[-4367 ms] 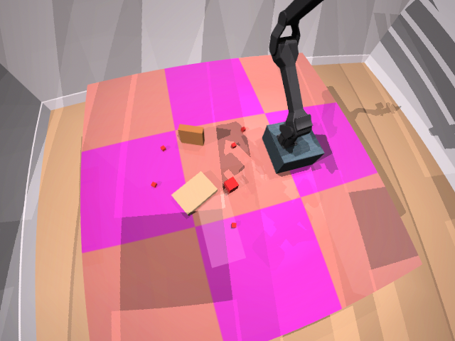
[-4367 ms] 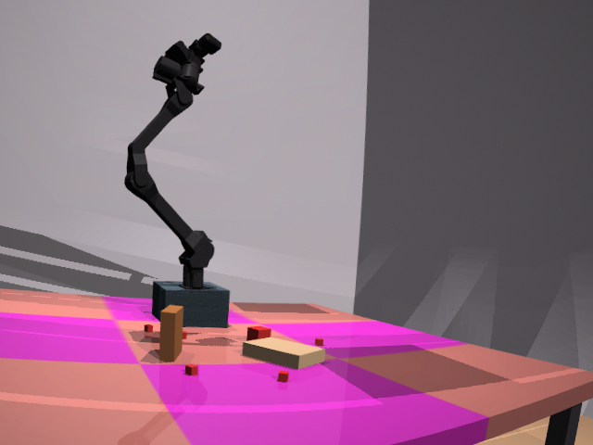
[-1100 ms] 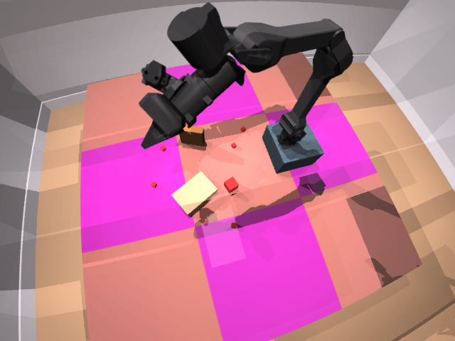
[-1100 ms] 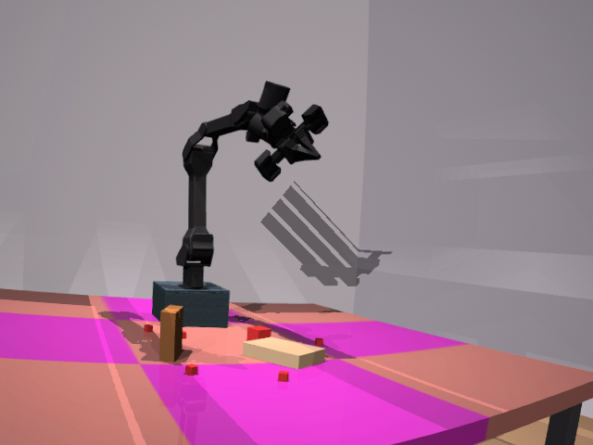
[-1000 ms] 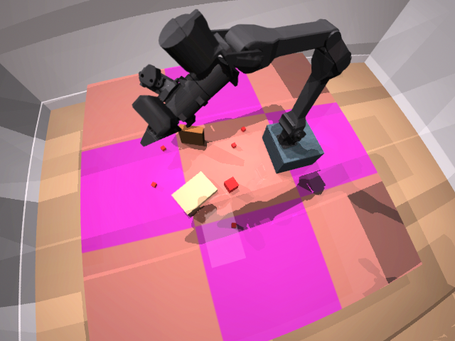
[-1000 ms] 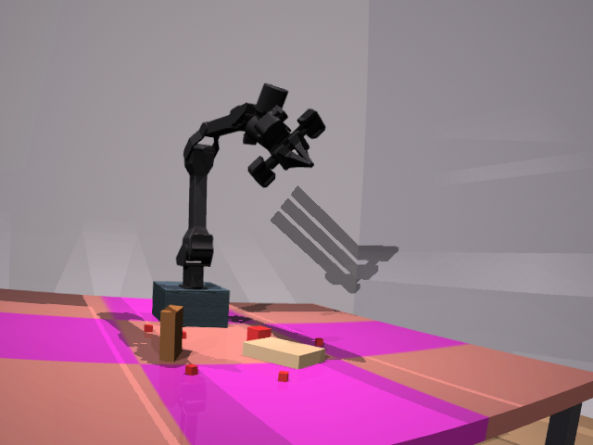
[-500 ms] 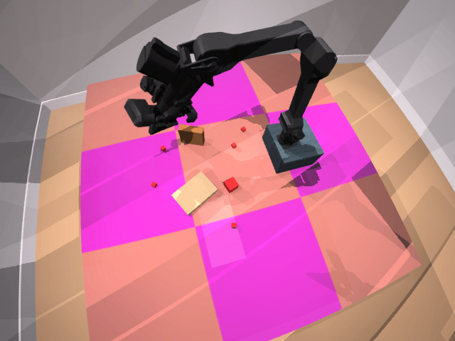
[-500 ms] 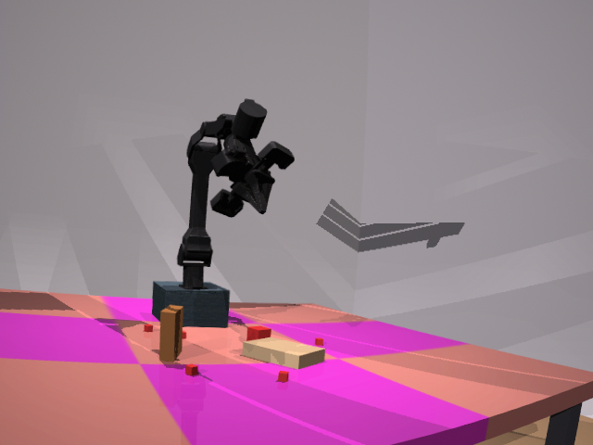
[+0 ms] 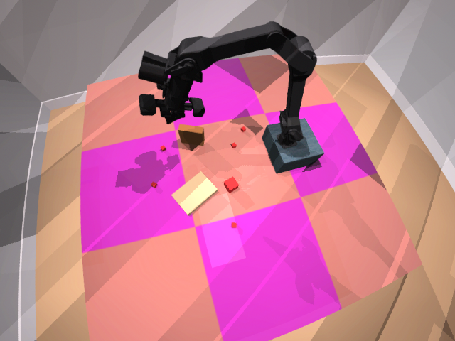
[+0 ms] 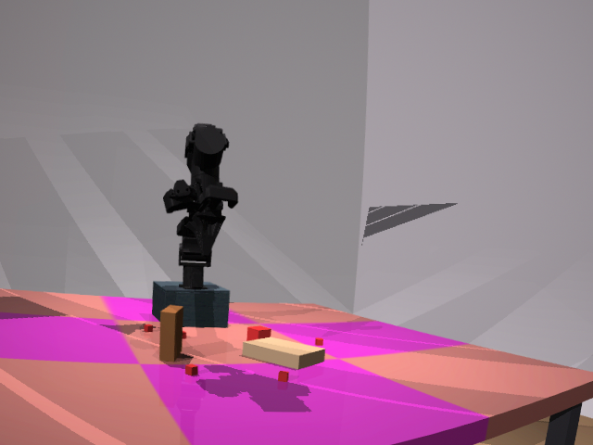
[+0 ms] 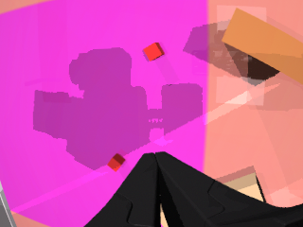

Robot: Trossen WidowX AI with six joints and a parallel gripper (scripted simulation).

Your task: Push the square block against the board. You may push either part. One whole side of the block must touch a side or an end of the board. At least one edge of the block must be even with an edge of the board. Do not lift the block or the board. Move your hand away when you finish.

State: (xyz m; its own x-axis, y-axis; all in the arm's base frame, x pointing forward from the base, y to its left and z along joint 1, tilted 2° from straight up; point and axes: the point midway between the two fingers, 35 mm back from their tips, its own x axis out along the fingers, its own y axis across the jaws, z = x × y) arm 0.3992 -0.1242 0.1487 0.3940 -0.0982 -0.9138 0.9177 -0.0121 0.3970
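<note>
Now: gripper tip 160 mm above the square brown block, 70 mm past it and 40 mm to the left of it. Round my gripper tip: tan board (190 mm to the left, 190 mm below, 20 mm behind); then red cube (210 mm to the left, 190 mm below, 160 mm behind).
</note>
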